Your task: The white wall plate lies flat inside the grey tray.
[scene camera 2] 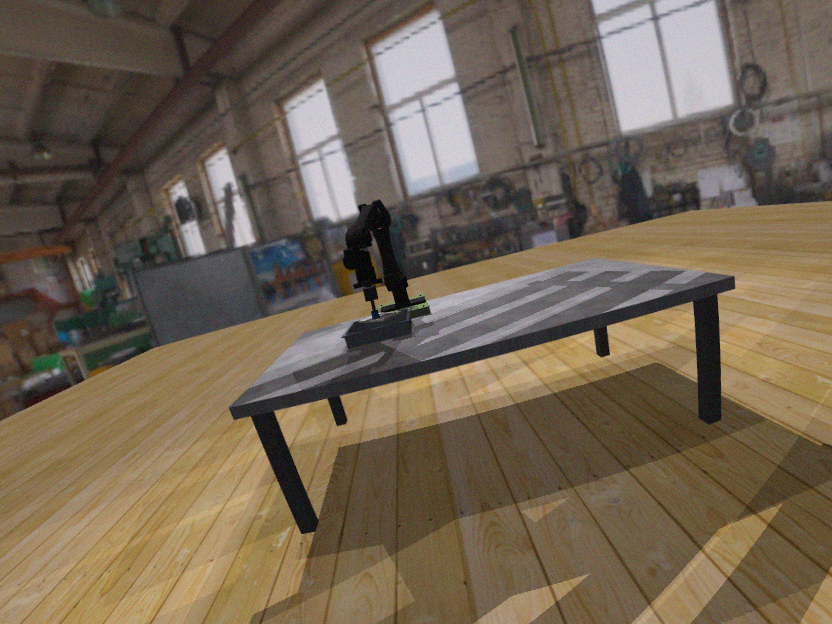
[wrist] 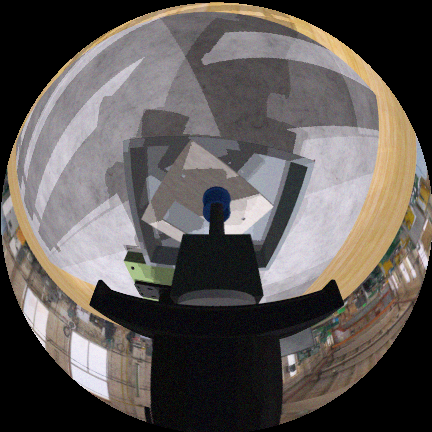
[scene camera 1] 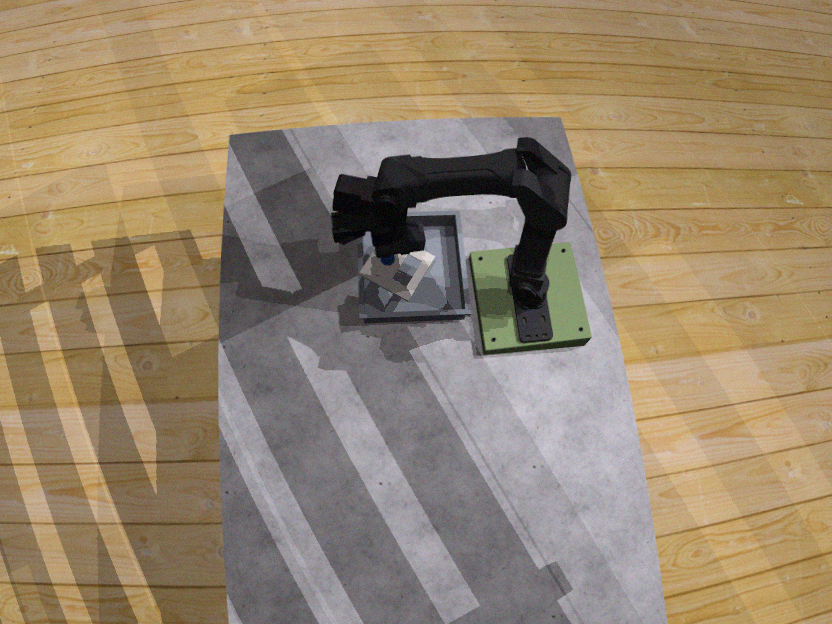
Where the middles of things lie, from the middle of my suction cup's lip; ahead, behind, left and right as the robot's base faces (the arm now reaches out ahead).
Scene:
Now: suction cup 6 cm above the grey tray point(scene camera 1: 443, 294) and 5 cm past it. The rest, counted from my suction cup: white wall plate point(scene camera 1: 373, 267): 2 cm behind, 1 cm to the left, 1 cm below.

